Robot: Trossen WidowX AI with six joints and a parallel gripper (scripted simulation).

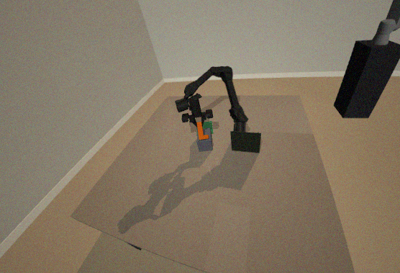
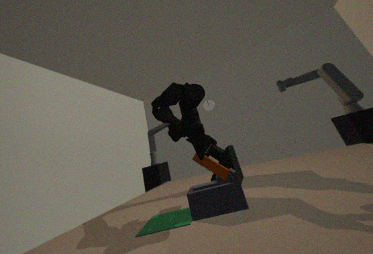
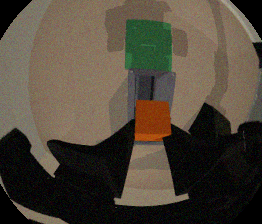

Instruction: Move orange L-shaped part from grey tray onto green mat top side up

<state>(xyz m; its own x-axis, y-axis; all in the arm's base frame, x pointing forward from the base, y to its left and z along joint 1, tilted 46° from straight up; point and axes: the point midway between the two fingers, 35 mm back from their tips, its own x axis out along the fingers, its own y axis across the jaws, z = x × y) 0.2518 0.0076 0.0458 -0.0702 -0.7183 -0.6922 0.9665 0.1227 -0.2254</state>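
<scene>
Right now the green mat is 16 cm below my gripper tip, 14 cm to the right of it and 2 cm ahead of it. From my gripper tip the other things lie so: orange L-shaped part 3 cm to the left, 3 cm below, 2 cm behind.
</scene>
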